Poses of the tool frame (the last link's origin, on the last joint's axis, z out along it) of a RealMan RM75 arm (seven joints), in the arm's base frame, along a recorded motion.
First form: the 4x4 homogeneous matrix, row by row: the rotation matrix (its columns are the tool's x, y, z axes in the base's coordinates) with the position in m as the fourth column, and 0 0 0 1 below. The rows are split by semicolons.
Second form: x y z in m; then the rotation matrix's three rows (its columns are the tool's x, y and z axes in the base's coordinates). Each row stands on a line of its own. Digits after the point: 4 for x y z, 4 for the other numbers.
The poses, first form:
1: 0.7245, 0.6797, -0.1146, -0.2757; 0.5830, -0.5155, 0.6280, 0.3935; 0.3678, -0.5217, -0.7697, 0.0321; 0, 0, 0, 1
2: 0.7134, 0.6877, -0.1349, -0.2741; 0.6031, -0.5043, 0.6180, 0.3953; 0.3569, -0.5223, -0.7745, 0.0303; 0, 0, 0, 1
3: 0.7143, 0.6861, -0.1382, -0.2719; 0.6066, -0.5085, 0.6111, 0.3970; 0.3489, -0.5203, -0.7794, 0.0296; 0, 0, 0, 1
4: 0.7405, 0.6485, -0.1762, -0.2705; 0.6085, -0.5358, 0.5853, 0.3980; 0.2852, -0.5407, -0.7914, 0.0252; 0, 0, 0, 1
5: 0.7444, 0.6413, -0.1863, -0.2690; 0.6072, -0.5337, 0.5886, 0.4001; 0.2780, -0.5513, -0.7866, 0.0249; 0, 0, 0, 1
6: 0.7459, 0.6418, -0.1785, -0.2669; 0.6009, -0.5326, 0.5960, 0.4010; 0.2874, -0.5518, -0.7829, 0.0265; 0, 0, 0, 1
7: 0.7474, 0.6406, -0.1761, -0.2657; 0.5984, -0.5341, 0.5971, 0.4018; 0.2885, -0.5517, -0.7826, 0.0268; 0, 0, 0, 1
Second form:
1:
-0.2757, 0.3935, 0.0321
0.7245, 0.6797, -0.1146
0.5830, -0.5155, 0.6280
0.3678, -0.5217, -0.7697

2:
-0.2741, 0.3953, 0.0303
0.7134, 0.6877, -0.1349
0.6031, -0.5043, 0.6180
0.3569, -0.5223, -0.7745

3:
-0.2719, 0.3970, 0.0296
0.7143, 0.6861, -0.1382
0.6066, -0.5085, 0.6111
0.3489, -0.5203, -0.7794

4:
-0.2705, 0.3980, 0.0252
0.7405, 0.6485, -0.1762
0.6085, -0.5358, 0.5853
0.2852, -0.5407, -0.7914

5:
-0.2690, 0.4001, 0.0249
0.7444, 0.6413, -0.1863
0.6072, -0.5337, 0.5886
0.2780, -0.5513, -0.7866

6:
-0.2669, 0.4010, 0.0265
0.7459, 0.6418, -0.1785
0.6009, -0.5326, 0.5960
0.2874, -0.5518, -0.7829

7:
-0.2657, 0.4018, 0.0268
0.7474, 0.6406, -0.1761
0.5984, -0.5341, 0.5971
0.2885, -0.5517, -0.7826

